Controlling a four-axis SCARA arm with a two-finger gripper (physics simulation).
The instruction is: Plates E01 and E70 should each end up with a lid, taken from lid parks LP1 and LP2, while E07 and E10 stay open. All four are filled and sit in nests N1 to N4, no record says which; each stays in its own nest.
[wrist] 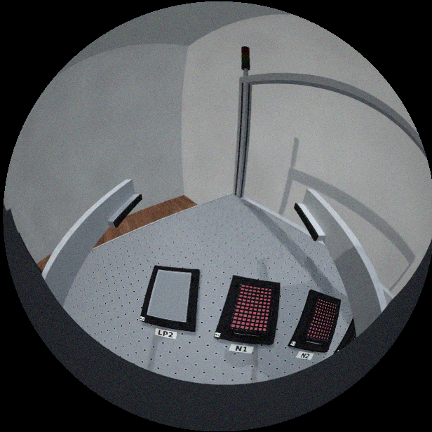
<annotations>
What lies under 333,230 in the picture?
The gripper.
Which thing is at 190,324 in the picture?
A lid park LP2.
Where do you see a clear lid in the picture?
At 169,297
</annotations>
